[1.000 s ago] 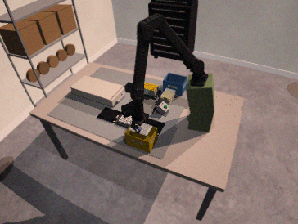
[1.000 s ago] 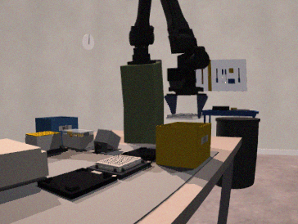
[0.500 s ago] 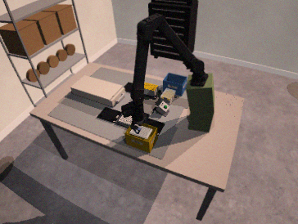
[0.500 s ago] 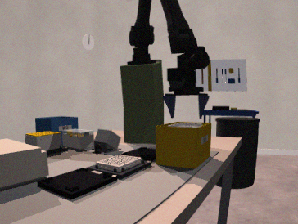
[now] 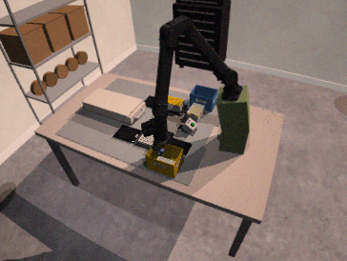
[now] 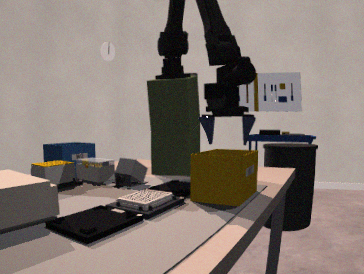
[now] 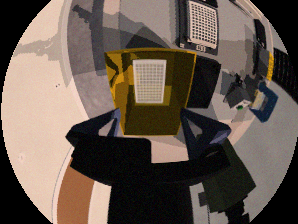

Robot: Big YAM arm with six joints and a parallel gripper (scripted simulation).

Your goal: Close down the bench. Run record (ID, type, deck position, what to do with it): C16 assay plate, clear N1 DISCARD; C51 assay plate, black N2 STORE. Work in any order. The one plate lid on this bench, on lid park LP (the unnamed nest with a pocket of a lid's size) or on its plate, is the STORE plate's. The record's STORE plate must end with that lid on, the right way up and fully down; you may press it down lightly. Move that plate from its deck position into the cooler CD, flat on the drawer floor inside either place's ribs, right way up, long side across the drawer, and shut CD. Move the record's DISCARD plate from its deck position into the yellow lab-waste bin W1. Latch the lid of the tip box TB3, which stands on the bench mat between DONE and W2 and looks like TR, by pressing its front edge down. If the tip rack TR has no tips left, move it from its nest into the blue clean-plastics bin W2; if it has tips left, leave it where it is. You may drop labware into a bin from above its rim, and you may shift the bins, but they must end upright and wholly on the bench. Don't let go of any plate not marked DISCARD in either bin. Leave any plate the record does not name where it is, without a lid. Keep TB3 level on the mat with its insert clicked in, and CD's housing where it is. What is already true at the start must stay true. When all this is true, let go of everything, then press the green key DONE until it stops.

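My hand is 510 mm to the left of the yellow-topped tip rack TR, 190 mm short of it and 90 mm above it. From my hand the other things lie so: green key DONE (330 mm to the right, 80 mm below, 30 mm behind); then yellow bin W1 (110 mm below); then white gridded plate (190 mm ahead, 130 mm to the right, 130 mm below).
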